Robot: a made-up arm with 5 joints.
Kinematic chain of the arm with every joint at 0, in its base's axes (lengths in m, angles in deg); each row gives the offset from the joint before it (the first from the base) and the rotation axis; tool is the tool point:
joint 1: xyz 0 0 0.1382 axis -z
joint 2: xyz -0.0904 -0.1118 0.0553 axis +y
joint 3: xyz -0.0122 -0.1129 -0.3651 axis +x
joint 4: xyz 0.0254 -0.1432 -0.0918 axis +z
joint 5: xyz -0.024 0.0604 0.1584 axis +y
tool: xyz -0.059 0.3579 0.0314
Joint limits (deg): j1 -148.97..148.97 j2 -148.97..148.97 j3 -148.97..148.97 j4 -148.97..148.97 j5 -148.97..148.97
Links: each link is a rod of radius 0.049 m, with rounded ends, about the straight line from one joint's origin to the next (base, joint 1, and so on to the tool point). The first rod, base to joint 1, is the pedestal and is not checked.
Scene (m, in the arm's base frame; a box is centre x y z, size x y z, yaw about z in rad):
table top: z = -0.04
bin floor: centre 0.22 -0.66 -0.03 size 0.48 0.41 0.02 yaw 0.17
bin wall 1: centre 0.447 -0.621 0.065 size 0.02 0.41 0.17 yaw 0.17
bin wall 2: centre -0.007 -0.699 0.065 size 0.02 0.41 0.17 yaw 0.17
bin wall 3: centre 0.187 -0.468 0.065 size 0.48 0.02 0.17 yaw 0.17
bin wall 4: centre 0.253 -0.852 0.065 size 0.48 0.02 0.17 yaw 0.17
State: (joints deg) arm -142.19 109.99 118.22 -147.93 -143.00
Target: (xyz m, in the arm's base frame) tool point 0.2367 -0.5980 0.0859
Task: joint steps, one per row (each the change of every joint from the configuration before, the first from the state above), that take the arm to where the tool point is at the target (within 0.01 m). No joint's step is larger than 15 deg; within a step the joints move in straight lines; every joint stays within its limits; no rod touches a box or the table.
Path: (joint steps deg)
1: 7.76 9.75 -0.78 11.26 3.04
2: 7.76 9.74 -0.78 11.25 3.04
3: 7.76 9.74 -0.78 11.26 3.04
4: 7.76 9.75 -0.78 11.25 3.04
5: 7.02 -7.17 -1.48 11.85 1.01
6: 7.02 -7.17 -1.49 11.86 1.00
7: 7.02 -7.17 -1.49 11.85 1.01

